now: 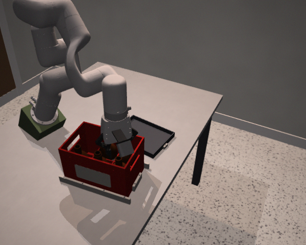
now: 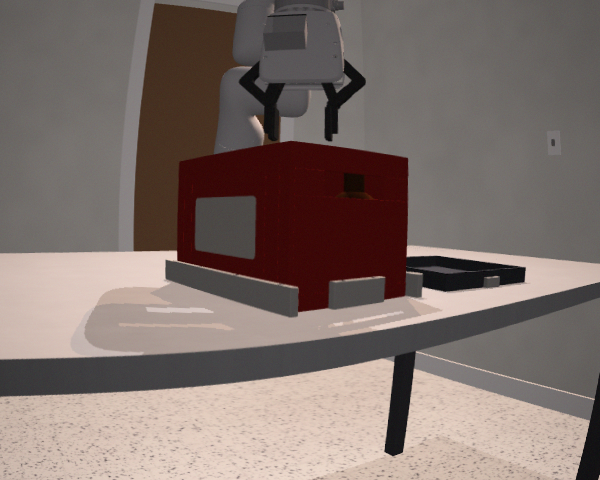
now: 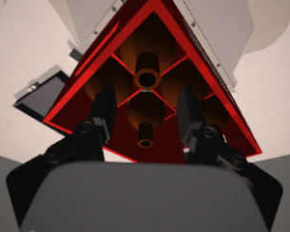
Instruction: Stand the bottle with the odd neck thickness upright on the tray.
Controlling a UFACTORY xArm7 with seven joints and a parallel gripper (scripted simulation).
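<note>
The red crate is 12 cm below my hand, 9 cm behind it and 4 cm to the left of it. Round my hand: black tray 32 cm to the left, 19 cm below, 4 cm behind.
</note>
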